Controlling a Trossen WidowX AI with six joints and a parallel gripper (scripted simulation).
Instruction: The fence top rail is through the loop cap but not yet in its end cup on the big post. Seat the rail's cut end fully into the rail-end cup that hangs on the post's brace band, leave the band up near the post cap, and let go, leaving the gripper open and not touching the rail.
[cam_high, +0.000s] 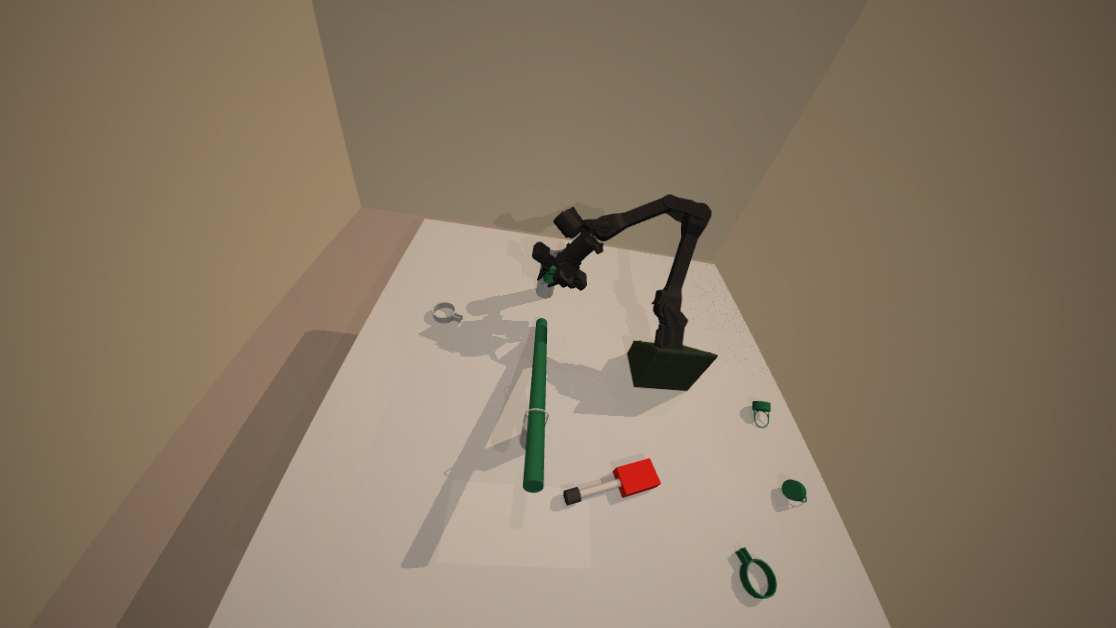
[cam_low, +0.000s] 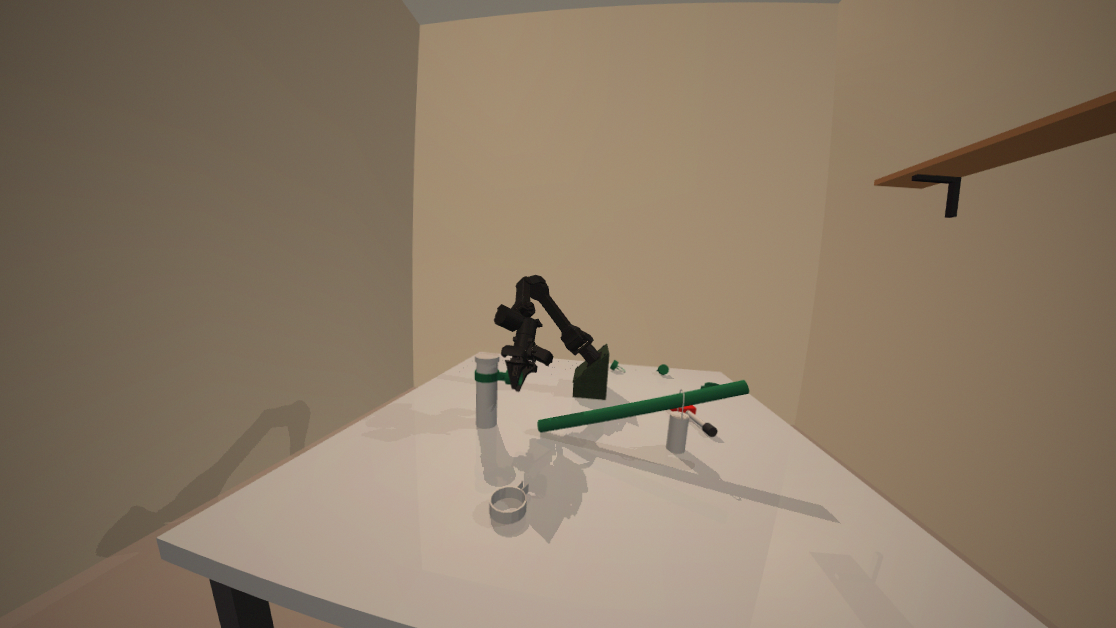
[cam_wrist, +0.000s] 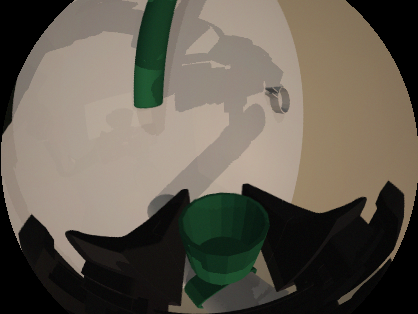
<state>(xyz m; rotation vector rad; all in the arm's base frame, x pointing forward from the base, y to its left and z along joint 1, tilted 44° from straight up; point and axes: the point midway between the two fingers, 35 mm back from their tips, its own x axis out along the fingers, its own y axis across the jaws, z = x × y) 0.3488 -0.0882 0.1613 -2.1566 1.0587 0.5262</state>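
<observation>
My gripper tip is 2 cm past the green rail-end cup, 3 cm to the left of it and 3 cm below it. Round my gripper tip: red-headed mallet: 23 cm behind, 52 cm to the left, 10 cm below; then short grey post: 4 cm behind, 44 cm to the left, 1 cm below.
</observation>
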